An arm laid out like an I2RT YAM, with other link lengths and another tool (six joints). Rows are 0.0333 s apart.
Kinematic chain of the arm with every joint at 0, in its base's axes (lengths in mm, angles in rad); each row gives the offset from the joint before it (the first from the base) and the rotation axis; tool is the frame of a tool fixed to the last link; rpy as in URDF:
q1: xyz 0 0 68 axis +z
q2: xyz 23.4 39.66 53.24 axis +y
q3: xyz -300.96 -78.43 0 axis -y
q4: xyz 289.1 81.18 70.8 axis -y
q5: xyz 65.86 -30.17 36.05 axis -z
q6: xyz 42.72 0 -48.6 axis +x
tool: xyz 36 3 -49 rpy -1.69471 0.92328 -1.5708
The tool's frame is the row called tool.
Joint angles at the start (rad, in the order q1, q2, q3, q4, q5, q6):
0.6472, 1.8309, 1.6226, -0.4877, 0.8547, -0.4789
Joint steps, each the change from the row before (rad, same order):
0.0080, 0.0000, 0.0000, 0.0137, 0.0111, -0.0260
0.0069, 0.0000, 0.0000, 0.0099, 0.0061, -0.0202
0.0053, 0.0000, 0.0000, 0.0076, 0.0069, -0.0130
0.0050, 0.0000, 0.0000, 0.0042, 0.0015, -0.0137
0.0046, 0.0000, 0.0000, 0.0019, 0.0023, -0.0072
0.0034, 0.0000, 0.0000, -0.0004, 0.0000, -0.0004
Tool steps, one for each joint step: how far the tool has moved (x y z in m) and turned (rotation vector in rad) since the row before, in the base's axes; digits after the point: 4 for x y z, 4 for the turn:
-0.0006, 0.0025, 0.0021, -0.0197, -0.0074, 0.0102
-0.0007, 0.0023, 0.0015, -0.0144, -0.0042, 0.0103
-0.0006, 0.0017, 0.0011, -0.0100, -0.0048, 0.0050
-0.0007, 0.0017, 0.0008, -0.0101, 0.0001, 0.0092
-0.0009, 0.0015, 0.0005, -0.0062, -0.0003, 0.0056
-0.0008, 0.0013, 0.0000, -0.0006, 0.0004, 0.0036

